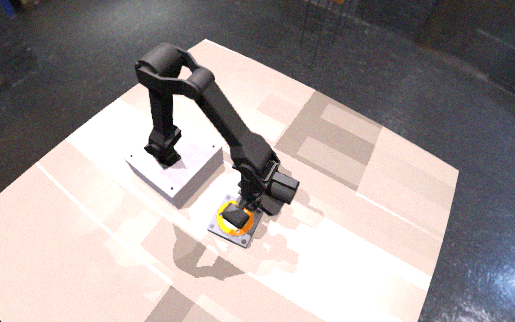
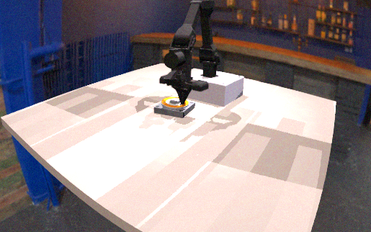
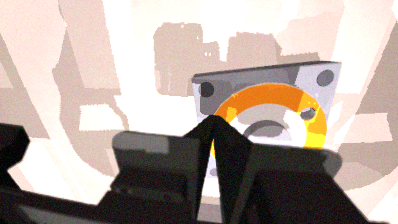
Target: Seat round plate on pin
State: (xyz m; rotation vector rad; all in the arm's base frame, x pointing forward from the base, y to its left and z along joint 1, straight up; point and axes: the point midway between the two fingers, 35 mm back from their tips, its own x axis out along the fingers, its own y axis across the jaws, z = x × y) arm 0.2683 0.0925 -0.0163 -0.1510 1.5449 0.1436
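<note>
Right now the round plate is 30 mm to the right of my gripper tip, 10 mm below it and 10 mm behind it.
</note>
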